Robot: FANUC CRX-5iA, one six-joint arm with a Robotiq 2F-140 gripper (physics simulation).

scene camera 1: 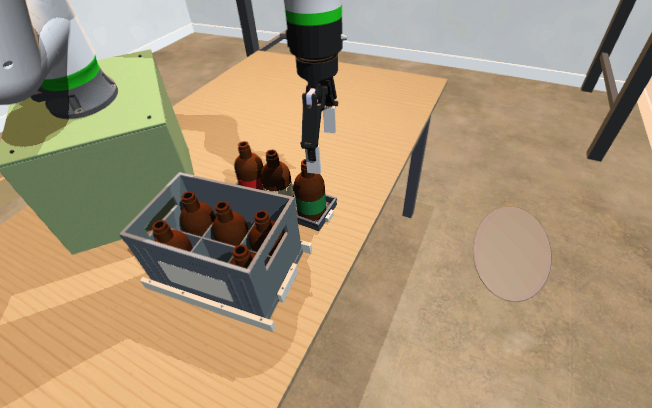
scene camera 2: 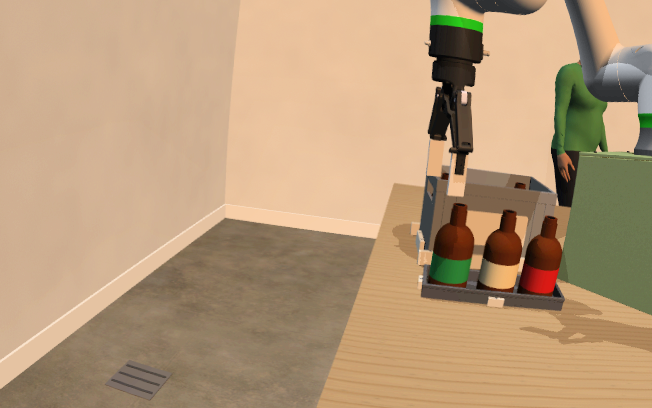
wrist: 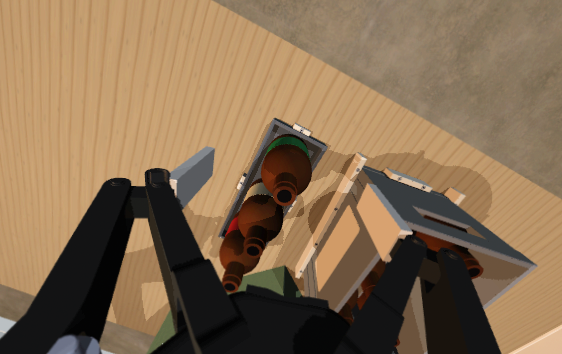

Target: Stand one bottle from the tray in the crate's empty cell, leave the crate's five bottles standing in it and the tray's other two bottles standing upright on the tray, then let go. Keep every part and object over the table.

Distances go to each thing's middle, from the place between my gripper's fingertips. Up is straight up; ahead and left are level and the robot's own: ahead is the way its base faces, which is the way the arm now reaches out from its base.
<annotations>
Now: hand 210 mm past the red-label bottle point(scene camera 2: 543, 255) and 110 mm above it.
</annotations>
